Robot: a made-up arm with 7 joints.
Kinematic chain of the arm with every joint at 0, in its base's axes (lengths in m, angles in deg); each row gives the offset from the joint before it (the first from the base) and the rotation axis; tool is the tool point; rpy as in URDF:
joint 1: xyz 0 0 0.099 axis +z
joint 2: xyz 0 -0.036 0.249 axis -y
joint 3: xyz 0 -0.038 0.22 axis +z
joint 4: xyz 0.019 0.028 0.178 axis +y
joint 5: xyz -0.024 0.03 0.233 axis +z
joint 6: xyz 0 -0.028 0.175 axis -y
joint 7: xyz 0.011 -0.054 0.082 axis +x
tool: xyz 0 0 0 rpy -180 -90 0
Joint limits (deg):
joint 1: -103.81..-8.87
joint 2: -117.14..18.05
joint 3: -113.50..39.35
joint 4: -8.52..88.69
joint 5: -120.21..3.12
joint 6: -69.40..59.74
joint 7: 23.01..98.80
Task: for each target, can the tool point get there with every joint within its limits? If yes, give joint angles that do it. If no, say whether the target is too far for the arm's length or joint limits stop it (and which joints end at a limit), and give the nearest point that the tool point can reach.
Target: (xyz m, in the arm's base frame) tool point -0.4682 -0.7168 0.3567
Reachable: yes | joints -93.35 -75.31 -61.90 58.17 -29.36 17.15 39.49
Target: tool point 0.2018 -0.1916 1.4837
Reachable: no: too far | nearest point 0.1545 -0.1653 1.2316 | short by 0.258 m
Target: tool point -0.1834 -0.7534 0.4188
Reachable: yes | joints -81.35 -48.78 -27.02 77.28 -62.93 -13.63 72.72
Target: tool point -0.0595 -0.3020 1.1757
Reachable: yes | joints -85.18 -15.16 20.29 8.19 -28.48 -22.72 28.82
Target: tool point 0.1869 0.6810 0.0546
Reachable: no: joint limits stop it (at a limit: joint 1, joint 2, joint 3, joint 4, joint 5, joint 6) | nearest point 0.3459 0.2986 -0.1065 | short by 0.444 m
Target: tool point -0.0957 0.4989 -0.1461
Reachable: no: joint limits stop it (at a limit: joint 1, joint 2, joint 3, joint 4, joint 5) | nearest point 0.1808 0.1901 -0.1618 | short by 0.415 m
